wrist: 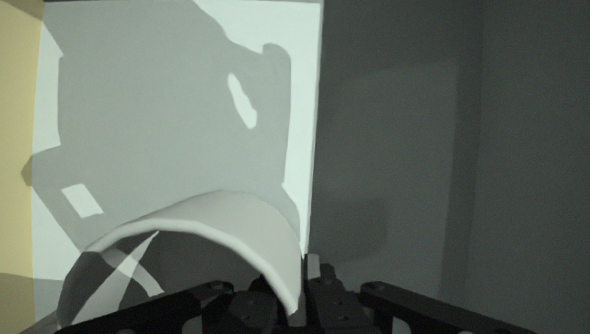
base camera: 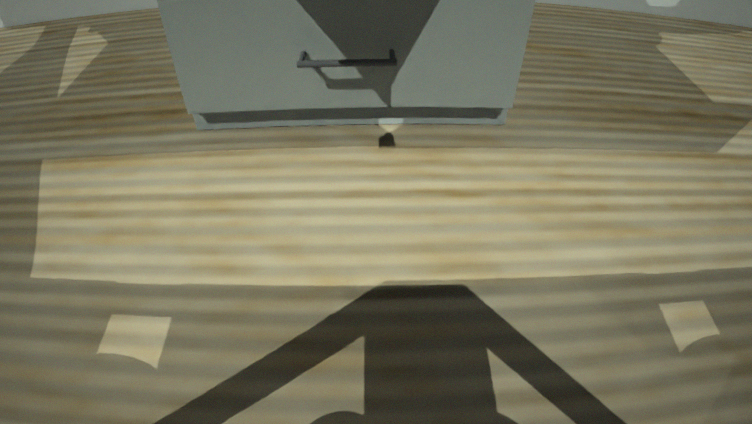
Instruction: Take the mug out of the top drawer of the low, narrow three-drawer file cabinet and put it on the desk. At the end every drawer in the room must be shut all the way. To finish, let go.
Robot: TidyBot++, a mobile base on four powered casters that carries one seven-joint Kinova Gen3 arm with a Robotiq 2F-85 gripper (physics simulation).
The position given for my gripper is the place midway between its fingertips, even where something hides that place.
Observation:
In view: my gripper (wrist: 298,273), a mug (wrist: 222,235), a drawer (wrist: 436,153) and a drawer (base camera: 224,63).
The base camera view misses the mug: it is out of frame.

